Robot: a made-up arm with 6 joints. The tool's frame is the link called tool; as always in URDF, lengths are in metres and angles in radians. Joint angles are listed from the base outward. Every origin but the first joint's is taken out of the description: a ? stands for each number. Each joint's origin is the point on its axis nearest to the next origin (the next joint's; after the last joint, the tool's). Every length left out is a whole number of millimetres.
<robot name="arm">
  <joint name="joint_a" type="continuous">
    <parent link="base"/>
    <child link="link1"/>
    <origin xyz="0 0 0.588"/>
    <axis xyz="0 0 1"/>
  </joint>
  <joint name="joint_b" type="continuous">
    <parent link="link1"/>
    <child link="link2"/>
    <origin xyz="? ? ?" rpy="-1.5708 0 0"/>
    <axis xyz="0 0 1"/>
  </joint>
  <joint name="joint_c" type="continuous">
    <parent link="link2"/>
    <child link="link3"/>
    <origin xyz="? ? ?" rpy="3.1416 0 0"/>
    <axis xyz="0 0 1"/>
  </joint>
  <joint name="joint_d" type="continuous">
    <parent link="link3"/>
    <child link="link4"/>
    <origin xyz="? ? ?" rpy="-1.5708 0 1.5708"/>
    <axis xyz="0 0 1"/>
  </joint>
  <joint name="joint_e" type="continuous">
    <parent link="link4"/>
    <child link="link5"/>
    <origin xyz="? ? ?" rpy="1.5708 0 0"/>
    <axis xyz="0 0 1"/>
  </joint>
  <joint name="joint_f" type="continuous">
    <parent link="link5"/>
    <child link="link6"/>
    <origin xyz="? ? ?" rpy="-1.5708 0 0"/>
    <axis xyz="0 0 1"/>
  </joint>
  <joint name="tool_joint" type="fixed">
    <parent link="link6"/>
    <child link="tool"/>
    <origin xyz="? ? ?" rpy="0 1.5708 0"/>
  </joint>
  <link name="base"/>
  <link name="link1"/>
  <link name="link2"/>
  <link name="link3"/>
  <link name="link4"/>
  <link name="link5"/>
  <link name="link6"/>
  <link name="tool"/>
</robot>
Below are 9 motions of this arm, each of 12 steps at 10 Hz.
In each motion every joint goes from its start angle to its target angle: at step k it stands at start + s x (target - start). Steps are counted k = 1, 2, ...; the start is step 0. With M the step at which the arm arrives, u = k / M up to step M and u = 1 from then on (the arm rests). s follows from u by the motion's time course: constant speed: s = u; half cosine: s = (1 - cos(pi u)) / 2; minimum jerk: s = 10 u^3 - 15 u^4 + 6 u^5.
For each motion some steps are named. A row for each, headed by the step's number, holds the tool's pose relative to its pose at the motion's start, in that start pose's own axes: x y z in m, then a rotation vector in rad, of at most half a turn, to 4 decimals.
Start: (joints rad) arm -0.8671 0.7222 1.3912 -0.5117 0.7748 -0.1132
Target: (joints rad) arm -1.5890 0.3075 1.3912 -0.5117 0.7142 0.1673
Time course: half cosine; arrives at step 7
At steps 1, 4, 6, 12:
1: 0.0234 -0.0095 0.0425 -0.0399 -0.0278 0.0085
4: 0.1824 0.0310 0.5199 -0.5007 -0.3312 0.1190
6: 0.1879 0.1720 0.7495 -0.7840 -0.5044 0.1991
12: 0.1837 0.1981 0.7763 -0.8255 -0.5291 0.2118

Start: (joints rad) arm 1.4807 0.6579 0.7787 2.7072 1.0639 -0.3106
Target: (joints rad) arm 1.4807 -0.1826 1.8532 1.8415 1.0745 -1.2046
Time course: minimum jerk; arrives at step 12
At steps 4, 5, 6, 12:
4: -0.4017 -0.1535 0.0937 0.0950 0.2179 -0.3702
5: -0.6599 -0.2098 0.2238 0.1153 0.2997 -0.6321
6: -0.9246 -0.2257 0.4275 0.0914 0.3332 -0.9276
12: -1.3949 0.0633 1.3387 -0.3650 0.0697 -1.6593

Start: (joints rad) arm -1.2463 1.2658 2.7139 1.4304 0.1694 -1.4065
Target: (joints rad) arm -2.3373 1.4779 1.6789 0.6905 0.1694 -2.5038
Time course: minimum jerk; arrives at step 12
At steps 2, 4, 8, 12:
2: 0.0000 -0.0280 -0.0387 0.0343 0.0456 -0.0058
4: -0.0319 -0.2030 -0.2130 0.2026 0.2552 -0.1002
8: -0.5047 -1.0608 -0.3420 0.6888 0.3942 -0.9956
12: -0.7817 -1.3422 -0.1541 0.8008 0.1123 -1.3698

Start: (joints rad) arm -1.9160 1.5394 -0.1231 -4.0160 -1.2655 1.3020
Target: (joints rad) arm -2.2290 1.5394 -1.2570 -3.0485 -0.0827 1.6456
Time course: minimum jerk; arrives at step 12
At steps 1, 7, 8, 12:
1: -0.0006 -0.0021 0.0045 -0.0069 -0.0008 -0.0100
7: -0.3534 -0.0719 0.5544 -0.7269 -0.0979 -1.4539
8: -0.4726 -0.0195 0.6365 -0.8223 -0.0831 -1.7956
12: -0.6518 0.1084 0.7238 -0.9156 -0.0021 -2.3350

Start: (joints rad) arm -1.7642 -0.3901 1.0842 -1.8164 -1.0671 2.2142
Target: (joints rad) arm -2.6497 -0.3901 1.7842 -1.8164 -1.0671 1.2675
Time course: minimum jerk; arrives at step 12
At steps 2, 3, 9, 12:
2: 0.0115 0.0055 0.0169 -0.0032 0.0105 0.0119
3: 0.0351 0.0193 0.0485 -0.0089 0.0309 0.0357
9: 0.3471 0.4679 0.2291 -0.0183 0.3429 0.3872
12: 0.3747 0.5562 0.2169 -0.0104 0.4000 0.4385

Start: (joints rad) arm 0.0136 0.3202 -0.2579 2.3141 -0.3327 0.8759
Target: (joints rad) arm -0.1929 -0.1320 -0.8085 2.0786 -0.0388 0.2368
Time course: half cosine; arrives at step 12
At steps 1, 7, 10, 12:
1: -0.0049 0.0049 0.0027 0.0155 -0.0064 0.0002
7: -0.1965 0.1468 0.1265 0.5895 -0.2139 0.0424
10: -0.2960 0.1907 0.2060 0.8849 -0.3002 0.0854
12: -0.3178 0.1979 0.2250 0.9509 -0.3177 0.0965

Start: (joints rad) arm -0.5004 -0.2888 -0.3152 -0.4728 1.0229 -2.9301
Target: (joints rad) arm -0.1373 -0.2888 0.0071 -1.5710 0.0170 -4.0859
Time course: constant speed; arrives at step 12
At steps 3, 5, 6, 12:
3: 0.0030 -0.0494 -0.0107 0.5541 -0.2468 0.1253
5: -0.0022 -0.0904 -0.0224 0.9421 -0.4110 0.2150
6: -0.0066 -0.1132 -0.0309 1.1392 -0.4951 0.2623
12: -0.0457 -0.2604 -0.1396 2.3046 -1.0885 0.6041

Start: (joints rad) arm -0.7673 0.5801 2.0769 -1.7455 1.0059 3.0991
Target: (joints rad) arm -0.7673 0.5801 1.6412 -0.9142 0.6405 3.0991
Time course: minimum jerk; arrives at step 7
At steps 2, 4, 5, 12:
2: 0.0140 0.0335 0.0147 -0.1191 -0.0483 -0.0629
4: 0.0454 0.1685 0.0566 -0.5456 -0.2583 -0.2211
5: 0.0516 0.2416 0.0680 -0.7493 -0.3758 -0.2664
12: 0.0528 0.2924 0.0715 -0.8828 -0.4582 -0.2871

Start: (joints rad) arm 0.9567 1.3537 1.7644 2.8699 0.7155 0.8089
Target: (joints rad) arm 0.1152 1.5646 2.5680 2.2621 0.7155 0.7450
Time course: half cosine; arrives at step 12
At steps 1, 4, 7, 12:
1: -0.0085 0.0175 0.0090 0.0110 0.0060 0.0127
4: -0.1544 0.2319 0.1323 0.1379 0.0981 0.1865
7: -0.4808 0.4605 0.3176 0.2453 0.2775 0.4589
12: -0.8433 0.5211 0.4561 0.2287 0.4592 0.6882

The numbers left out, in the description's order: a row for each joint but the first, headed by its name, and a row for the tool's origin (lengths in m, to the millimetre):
joint_b: 0.097 0 0
joint_c: 0 -0.802 0
joint_d: 0.662 0.266 0
joint_e: 0 0 0
joint_f: 0 -0.141 0
tool: 0 0 0

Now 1 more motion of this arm.
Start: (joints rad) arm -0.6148 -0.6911 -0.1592 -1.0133 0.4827 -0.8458
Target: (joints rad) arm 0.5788 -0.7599 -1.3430 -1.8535 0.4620 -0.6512
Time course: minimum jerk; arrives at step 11
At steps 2, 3, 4, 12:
2: -0.0009 -0.0462 0.0040 0.0390 0.0100 -0.0807
3: -0.0129 -0.1330 0.0061 0.1039 0.0305 -0.2329
4: -0.0568 -0.2611 -0.0008 0.1819 0.0660 -0.4662
12: -0.7019 -0.6899 0.0825 0.0419 0.3549 -1.7020

